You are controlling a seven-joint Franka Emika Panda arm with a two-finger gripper.
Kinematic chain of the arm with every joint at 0, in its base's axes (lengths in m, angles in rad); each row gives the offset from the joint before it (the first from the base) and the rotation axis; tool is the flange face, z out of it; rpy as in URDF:
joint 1: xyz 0 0 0.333 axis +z
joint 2: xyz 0 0 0 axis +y
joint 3: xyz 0 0 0.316 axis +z
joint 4: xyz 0.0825 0 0 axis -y
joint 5: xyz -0.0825 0 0.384 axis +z
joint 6: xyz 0 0 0 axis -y
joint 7: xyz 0.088 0 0 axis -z
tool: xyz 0 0 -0.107 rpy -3.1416 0 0
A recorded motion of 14 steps. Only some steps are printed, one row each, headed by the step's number.
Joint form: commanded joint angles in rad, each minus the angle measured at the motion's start. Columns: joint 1, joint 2, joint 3, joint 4, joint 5, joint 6, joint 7.
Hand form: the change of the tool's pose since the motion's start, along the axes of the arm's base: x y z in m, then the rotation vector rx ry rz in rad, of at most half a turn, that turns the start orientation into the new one. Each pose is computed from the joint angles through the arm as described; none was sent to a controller.
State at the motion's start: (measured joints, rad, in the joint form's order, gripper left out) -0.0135 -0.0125 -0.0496 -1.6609 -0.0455 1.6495 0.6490
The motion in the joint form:
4: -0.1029 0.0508 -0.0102 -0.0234 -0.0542 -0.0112 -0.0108
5: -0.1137 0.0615 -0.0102 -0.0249 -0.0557 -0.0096 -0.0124
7: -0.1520 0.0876 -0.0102 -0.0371 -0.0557 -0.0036 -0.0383
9: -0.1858 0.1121 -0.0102 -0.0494 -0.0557 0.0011 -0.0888
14: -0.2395 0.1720 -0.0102 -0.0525 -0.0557 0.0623 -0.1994
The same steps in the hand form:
4: 0.0004 -0.0687 -0.0401 -0.0458 0.0922 -0.0969
5: 0.0016 -0.0751 -0.0467 -0.0459 0.1033 -0.1054
7: 0.0015 -0.0971 -0.0668 -0.0385 0.1380 -0.1163
9: 0.0001 -0.1164 -0.0862 -0.0271 0.1734 -0.0984
14: 0.0070 -0.1499 -0.1183 -0.0141 0.1824 -0.0355

